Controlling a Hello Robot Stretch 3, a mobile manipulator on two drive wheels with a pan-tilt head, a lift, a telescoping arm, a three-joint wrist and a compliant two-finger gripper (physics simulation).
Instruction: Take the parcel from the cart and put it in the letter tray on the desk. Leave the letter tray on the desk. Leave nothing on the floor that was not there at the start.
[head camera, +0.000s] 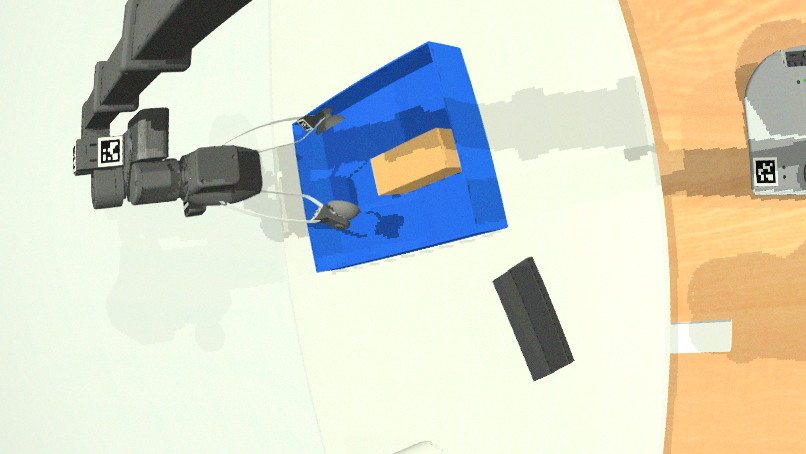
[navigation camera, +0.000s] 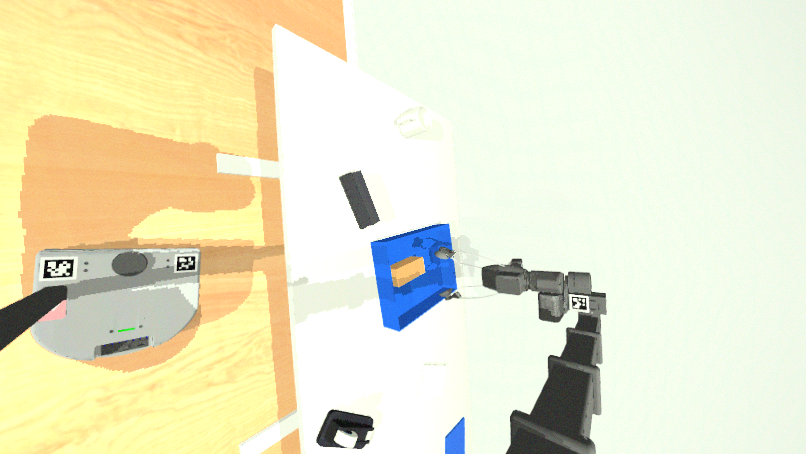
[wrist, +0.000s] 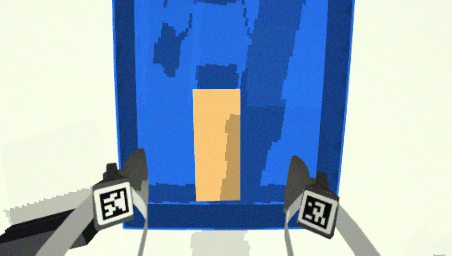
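Note:
The parcel, a tan box, lies flat inside the blue letter tray on the white desk. In the wrist view, one end of the parcel is near the tray's end wall. My gripper is open with nothing between its fingers. Its fingertips show over the tray's edge nearer the wrist in the head view, wide apart and off the parcel. The cart cannot be made out in these views.
A dark block lies on the desk beside the tray. A white cup-like object, a black device and part of a blue object also show. My base stands on the wooden floor beside the desk.

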